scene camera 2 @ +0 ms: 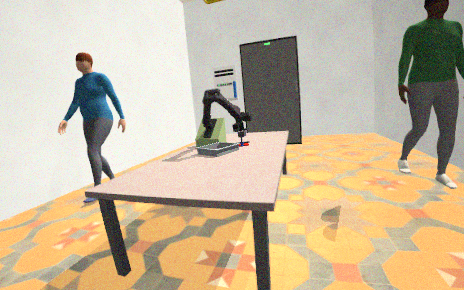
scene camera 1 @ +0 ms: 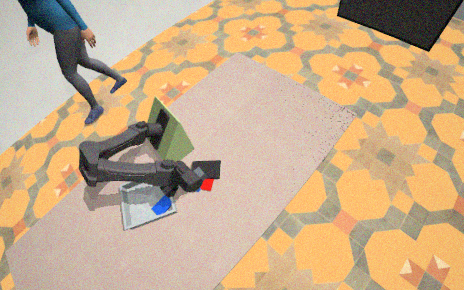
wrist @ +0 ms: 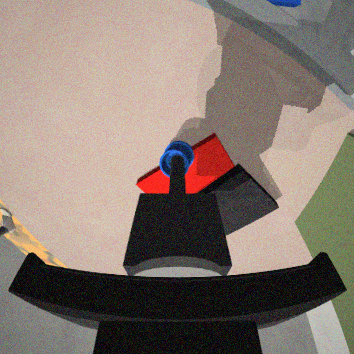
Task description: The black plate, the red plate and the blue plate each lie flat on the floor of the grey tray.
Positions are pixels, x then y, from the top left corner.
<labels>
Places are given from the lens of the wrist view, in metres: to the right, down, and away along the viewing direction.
my suction cup (wrist: 182, 148): 0.01, -0.02, 0.14
red plate (wrist: 211, 160): 0.03, -0.01, 0.16
black plate (wrist: 241, 200): 0.07, 0.03, 0.18
grey tray (wrist: 311, 40): 0.07, -0.07, 0.06
The marked spots on the black plate and my suction cup are 0.09 m apart.
</labels>
